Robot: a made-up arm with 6 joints.
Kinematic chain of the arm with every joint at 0, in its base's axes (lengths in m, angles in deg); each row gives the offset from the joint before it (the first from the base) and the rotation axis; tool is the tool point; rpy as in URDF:
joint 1: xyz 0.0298 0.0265 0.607 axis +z
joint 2: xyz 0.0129 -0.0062 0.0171 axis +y
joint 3: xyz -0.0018 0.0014 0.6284 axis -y
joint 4: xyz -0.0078 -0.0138 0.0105 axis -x
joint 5: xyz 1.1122 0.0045 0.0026 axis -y
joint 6: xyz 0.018 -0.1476 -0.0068 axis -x
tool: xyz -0.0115 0.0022 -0.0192 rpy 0 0 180
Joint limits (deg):
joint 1: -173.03..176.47
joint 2: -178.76..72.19
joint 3: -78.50..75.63
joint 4: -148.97..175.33
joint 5: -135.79..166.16
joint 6: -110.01..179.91
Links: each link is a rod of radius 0.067 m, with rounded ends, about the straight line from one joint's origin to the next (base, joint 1, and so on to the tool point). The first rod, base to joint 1, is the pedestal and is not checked.
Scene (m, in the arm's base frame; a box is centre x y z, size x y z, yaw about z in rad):
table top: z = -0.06
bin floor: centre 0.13 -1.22 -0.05 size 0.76 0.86 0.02 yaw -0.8
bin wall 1: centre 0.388 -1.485 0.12 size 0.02 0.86 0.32 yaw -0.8
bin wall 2: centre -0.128 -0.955 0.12 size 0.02 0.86 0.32 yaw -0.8
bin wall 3: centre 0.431 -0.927 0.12 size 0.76 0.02 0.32 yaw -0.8
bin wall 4: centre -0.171 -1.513 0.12 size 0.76 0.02 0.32 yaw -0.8
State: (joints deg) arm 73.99 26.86 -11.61 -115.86 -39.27 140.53
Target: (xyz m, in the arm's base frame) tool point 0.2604 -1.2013 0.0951
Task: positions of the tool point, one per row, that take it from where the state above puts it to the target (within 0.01 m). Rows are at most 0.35 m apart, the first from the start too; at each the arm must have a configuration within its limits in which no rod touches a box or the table.
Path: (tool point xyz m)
1: 0.5421 1.0009 0.3943
2: 0.7753 0.8568 0.3996
3: 0.9684 0.6574 0.4051
4: 1.1084 0.4133 0.4107
5: 1.1851 0.1390 0.4164
6: 1.1923 -0.1495 0.4223
7: 1.1276 -0.4342 0.4283
8: 0.9933 -0.6977 0.4345
9: 0.7964 -0.9226 0.4408
10: 0.5474 -1.0945 0.4473
11: 0.2604 -1.2013 0.4539
12: 0.2630 -1.2151 0.2783
13: 0.2603 -1.2014 0.0952

